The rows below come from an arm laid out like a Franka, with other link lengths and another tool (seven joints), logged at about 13 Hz.
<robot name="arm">
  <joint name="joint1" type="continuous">
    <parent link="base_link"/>
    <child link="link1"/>
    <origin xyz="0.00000 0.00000 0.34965" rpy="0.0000 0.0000 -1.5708"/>
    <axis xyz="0 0 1"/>
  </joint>
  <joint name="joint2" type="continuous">
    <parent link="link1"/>
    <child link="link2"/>
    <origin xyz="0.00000 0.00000 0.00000" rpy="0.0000 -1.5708 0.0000"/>
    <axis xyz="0 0 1"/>
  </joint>
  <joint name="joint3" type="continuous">
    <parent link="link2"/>
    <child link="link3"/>
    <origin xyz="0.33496 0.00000 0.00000" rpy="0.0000 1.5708 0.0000"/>
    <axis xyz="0 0 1"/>
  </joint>
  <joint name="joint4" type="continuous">
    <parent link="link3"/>
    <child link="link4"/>
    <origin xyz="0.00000 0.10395 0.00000" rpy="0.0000 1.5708 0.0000"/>
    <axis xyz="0 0 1"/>
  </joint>
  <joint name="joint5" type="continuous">
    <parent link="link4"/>
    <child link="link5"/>
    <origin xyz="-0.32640 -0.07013 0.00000" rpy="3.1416 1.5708 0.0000"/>
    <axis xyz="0 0 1"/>
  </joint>
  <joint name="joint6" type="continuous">
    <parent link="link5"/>
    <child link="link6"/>
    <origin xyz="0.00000 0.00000 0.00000" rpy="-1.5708 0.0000 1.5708"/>
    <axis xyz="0 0 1"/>
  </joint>
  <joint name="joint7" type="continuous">
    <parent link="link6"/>
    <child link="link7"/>
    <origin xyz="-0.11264 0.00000 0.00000" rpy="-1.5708 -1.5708 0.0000"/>
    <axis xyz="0 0 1"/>
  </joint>
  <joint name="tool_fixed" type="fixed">
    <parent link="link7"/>
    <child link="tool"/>
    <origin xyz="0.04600 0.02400 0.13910" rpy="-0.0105 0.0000 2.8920"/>
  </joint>
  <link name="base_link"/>
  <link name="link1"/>
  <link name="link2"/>
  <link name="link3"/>
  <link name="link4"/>
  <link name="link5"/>
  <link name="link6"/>
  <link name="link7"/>
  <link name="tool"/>
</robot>
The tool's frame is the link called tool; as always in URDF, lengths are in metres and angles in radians. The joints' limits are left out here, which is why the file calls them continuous.
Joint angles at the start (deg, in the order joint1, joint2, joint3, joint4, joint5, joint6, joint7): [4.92, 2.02, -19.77, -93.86, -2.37, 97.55, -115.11]
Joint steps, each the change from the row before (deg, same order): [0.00, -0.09, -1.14, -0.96, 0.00, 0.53, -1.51]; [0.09, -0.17, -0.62, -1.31, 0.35, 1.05, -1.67]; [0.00, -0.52, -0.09, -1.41, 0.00, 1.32, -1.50]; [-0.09, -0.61, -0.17, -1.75, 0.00, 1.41, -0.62]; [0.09, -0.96, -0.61, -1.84, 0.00, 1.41, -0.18]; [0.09, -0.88, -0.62, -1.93, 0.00, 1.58, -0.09]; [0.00, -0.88, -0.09, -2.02, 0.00, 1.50, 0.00]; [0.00, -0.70, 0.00, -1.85, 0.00, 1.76, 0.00]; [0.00, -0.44, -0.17, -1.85, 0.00, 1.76, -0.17]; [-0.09, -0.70, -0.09, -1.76, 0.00, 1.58, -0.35]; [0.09, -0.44, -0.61, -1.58, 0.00, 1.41, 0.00]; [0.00, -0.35, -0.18, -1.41, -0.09, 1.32, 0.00]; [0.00, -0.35, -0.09, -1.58, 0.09, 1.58, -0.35]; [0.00, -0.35, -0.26, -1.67, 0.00, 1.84, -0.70]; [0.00, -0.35, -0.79, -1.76, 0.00, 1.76, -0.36]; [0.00, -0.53, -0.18, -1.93, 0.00, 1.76, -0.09]
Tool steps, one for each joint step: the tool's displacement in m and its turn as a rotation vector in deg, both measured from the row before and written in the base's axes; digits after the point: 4 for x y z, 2 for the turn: [-0.0037, -0.0102, -0.0058, 0.07, 0.41, 0.38]; [-0.0016, -0.0033, -0.0067, 0.39, 0.07, 1.13]; [-0.0016, 0.0002, -0.0033, 0.06, -0.36, 1.45]; [-0.0032, -0.0021, -0.0052, 0.14, -0.25, 0.41]; [-0.0057, -0.0051, -0.0026, 0.21, -0.54, -0.29]; [-0.0054, -0.0051, -0.0038, 0.20, -0.54, -0.38]; [-0.0045, -0.0005, -0.0049, 0.25, -0.38, -0.03]; [-0.0028, 0.0003, -0.0044, 0.10, -0.62, 0.06]; [-0.0026, -0.0010, -0.0069, 0.08, -0.35, 0.06]; [-0.0038, -0.0009, -0.0042, 0.11, -0.52, 0.23]; [-0.0042, -0.0045, -0.0057, 0.15, -0.28, -0.47]; [-0.0027, -0.0012, -0.0052, 0.01, -0.24, -0.10]; [-0.0022, 0.0003, -0.0059, 0.11, -0.37, 0.28]; [-0.0027, -0.0011, -0.0059, -0.04, -0.50, 0.49]; [-0.0052, -0.0062, -0.0072, 0.09, -0.34, -0.37]; [-0.0043, -0.0002, -0.0068, 0.14, -0.37, -0.03]
